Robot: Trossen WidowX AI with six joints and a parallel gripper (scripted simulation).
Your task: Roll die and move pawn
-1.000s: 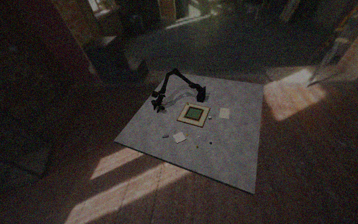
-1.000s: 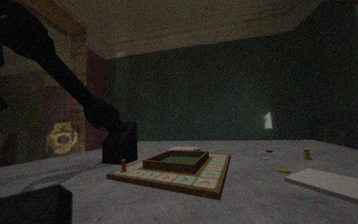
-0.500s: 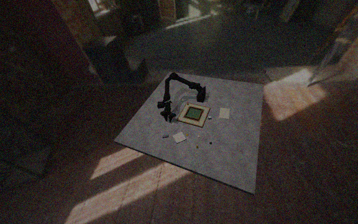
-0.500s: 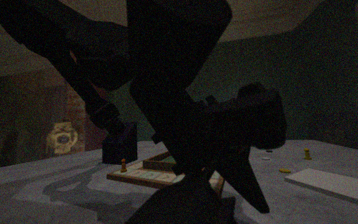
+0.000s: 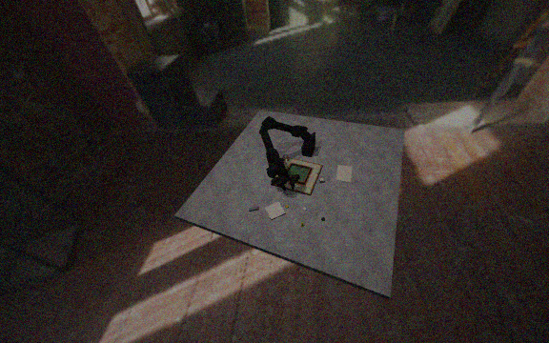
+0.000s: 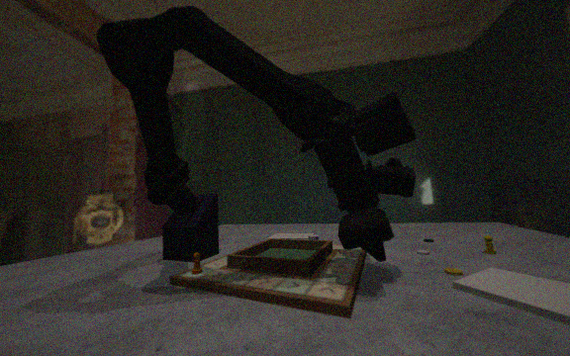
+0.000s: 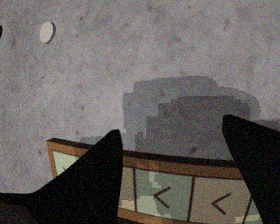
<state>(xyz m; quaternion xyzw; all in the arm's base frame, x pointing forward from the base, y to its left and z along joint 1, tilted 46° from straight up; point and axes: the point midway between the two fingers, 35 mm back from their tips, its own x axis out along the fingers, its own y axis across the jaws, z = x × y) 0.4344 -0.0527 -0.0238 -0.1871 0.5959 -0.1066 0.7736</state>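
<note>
My gripper tip is 170 mm to the right of the grey die, 160 mm past it and 20 mm above it. Also, from my gripper tip: white card: 300 mm to the left, 280 mm behind, 40 mm below; then yellow pawn: 200 mm ahead, 150 mm to the left, 20 mm below; then green dice tray: 170 mm behind, 30 mm below.
</note>
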